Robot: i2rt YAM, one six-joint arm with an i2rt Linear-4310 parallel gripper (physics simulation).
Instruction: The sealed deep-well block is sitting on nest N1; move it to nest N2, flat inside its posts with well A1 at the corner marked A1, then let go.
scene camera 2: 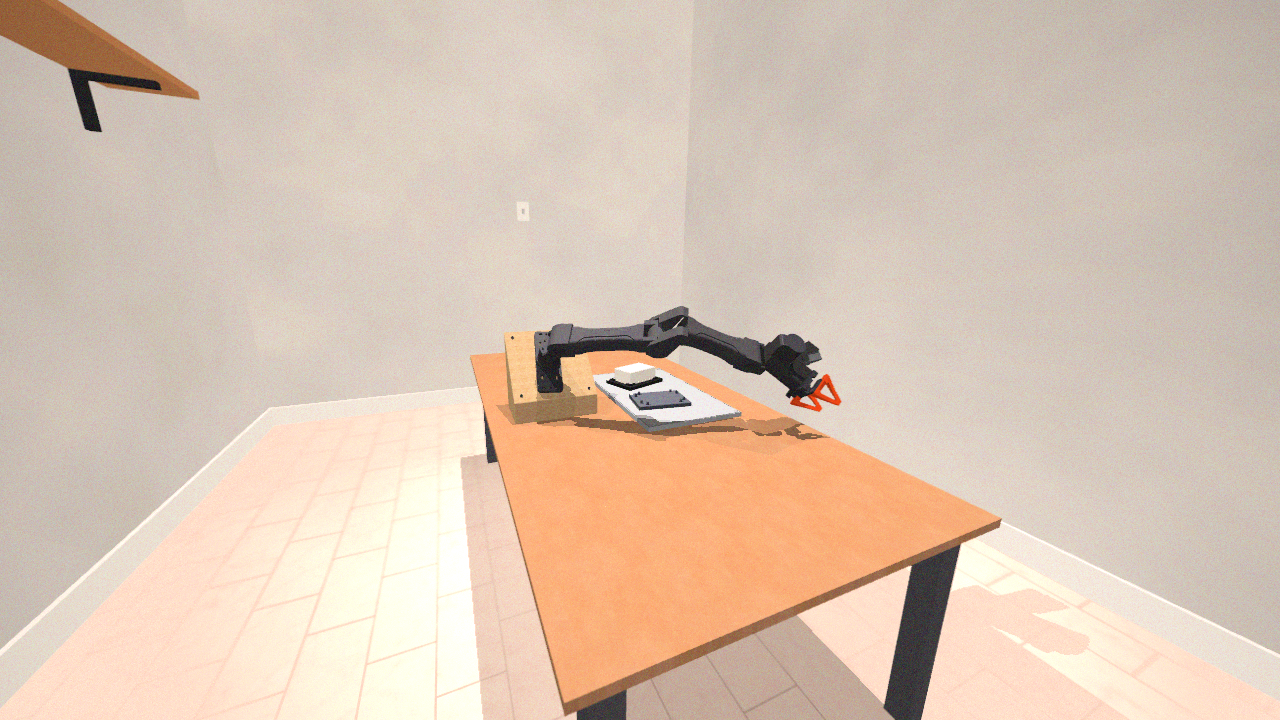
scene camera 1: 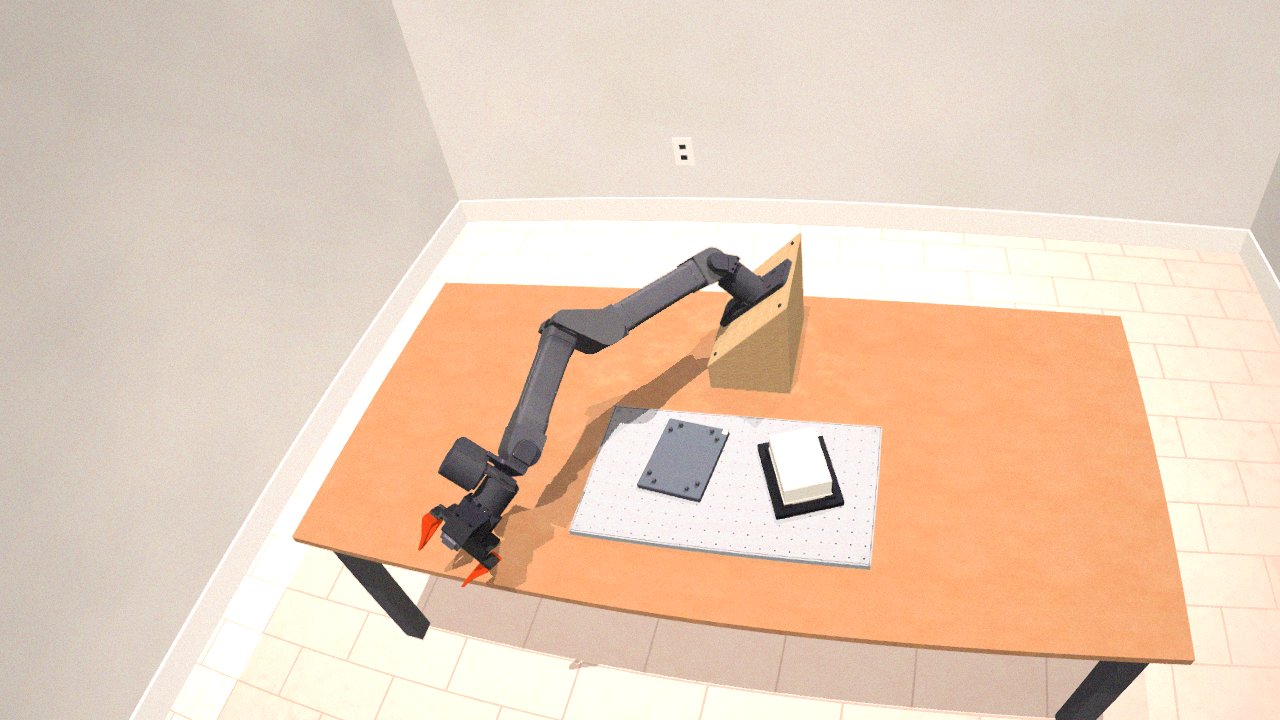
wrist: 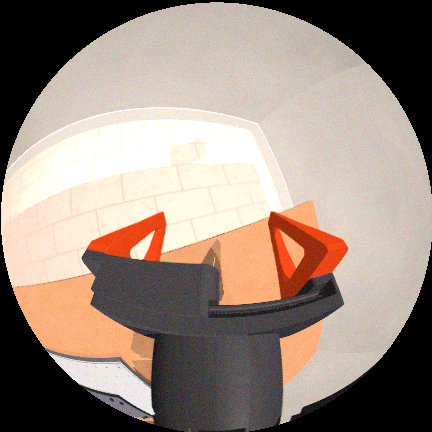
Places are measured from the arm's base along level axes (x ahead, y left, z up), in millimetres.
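Pixels of known places: gripper, fingertip midpoint: [scene camera 2: 829, 407] [scene camera 1: 441, 567] [wrist: 216, 216]; arm's base at its link origin: [scene camera 2: 548, 361] [scene camera 1: 756, 295].
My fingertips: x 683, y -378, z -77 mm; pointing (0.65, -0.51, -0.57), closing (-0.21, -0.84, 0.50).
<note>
Ahead of a thing's pixels: the offset from my fingertips to its top centre. "spot": to the spot under its first point. Level surfaces: height alone.
The white deep-well block {dx -366, dy +528, dz -2 mm} [scene camera 1: 796, 456] [scene camera 2: 634, 372] sits on the black nest {spot: dx -292, dy +563, dz -48 mm} [scene camera 1: 810, 510] at the right of the pegboard. Well A1 cannot be made out. The other nest, a dark grey plate with small posts near its corners {spot: dx -347, dy +314, dz -44 mm} [scene camera 1: 682, 461] [scene camera 2: 660, 399], is bare and has a white mark {dx -430, dy +372, dz -44 mm} [scene camera 1: 724, 432] at its back right corner. Part of this grey nest [wrist: 107, 398] shows at the lower left of the wrist view. My gripper [scene camera 1: 442, 566] [scene camera 2: 828, 406] [wrist: 216, 216], with orange fingers, is open and empty, above the table's front left edge and well left of both nests.
The light perforated board {dx -334, dy +409, dz -55 mm} [scene camera 1: 733, 537] [scene camera 2: 707, 415] [wrist: 100, 369] lies under both nests. A wooden wedge [scene camera 1: 751, 374] [scene camera 2: 554, 409] carries the arm base behind it. The table {dz -68 mm} [scene camera 1: 1002, 465] [scene camera 2: 716, 555] extends to both sides. A wall shelf [scene camera 2: 98, 53] shows at upper left in scene camera 2.
</note>
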